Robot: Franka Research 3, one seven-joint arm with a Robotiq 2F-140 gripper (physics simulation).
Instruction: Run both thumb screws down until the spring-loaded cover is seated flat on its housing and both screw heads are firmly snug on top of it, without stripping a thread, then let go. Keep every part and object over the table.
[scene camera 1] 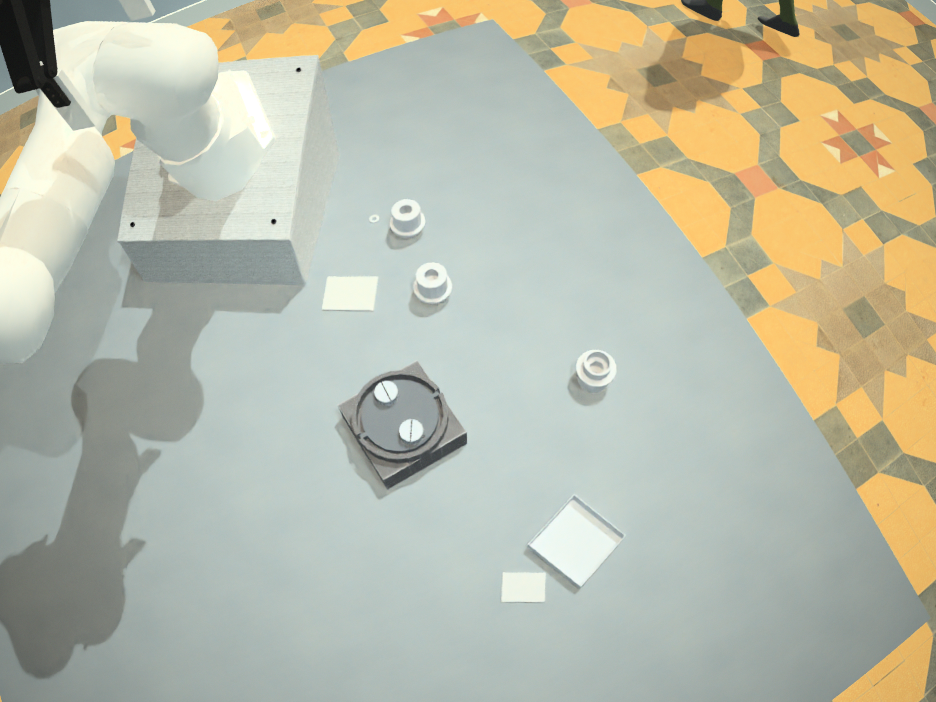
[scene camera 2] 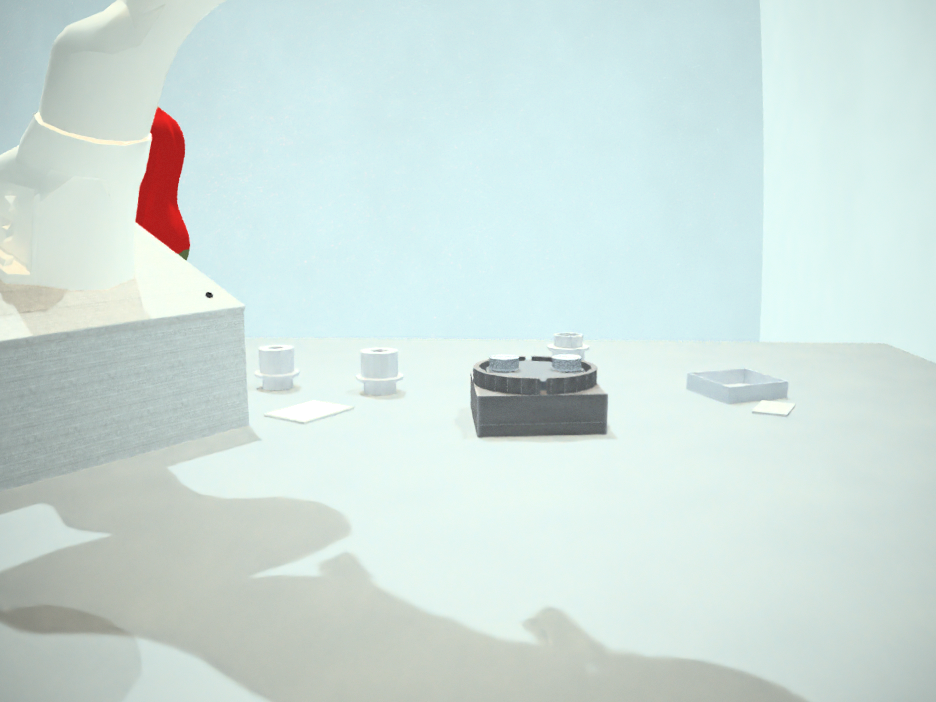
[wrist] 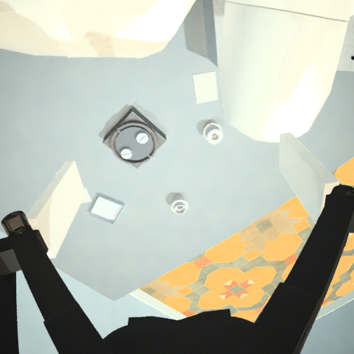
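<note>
The square dark housing point(scene camera 1: 452, 432) point(scene camera 2: 540, 414) point(wrist: 159, 137) stands on the table. Its round dark cover point(scene camera 1: 423, 409) point(scene camera 2: 535, 369) point(wrist: 122, 140) lies inside the raised ring and looks level. One slotted silver screw head point(scene camera 1: 385, 392) point(scene camera 2: 504, 362) point(wrist: 142, 138) is on the robot-base side of the cover; the other screw head point(scene camera 1: 411, 431) point(scene camera 2: 566, 362) point(wrist: 126, 154) is on the tray side. In scene camera 2 both heads show above the ring's rim; any small gap under them or the cover cannot be made out. My gripper point(wrist: 177, 164) is wide open and empty, high up and well away from the housing.
Flanged white pieces stand near the base point(scene camera 1: 406, 217) point(scene camera 2: 276, 368), beside it point(scene camera 1: 431, 283) point(scene camera 2: 379, 371) point(wrist: 213, 133), and farther out point(scene camera 1: 595, 370) point(scene camera 2: 567, 346) point(wrist: 179, 205). A small washer point(scene camera 1: 374, 218), two pale cards point(scene camera 1: 350, 293) point(scene camera 1: 523, 587) and a shallow tray point(scene camera 1: 576, 541) point(scene camera 2: 736, 386) point(wrist: 106, 208) lie on the table.
</note>
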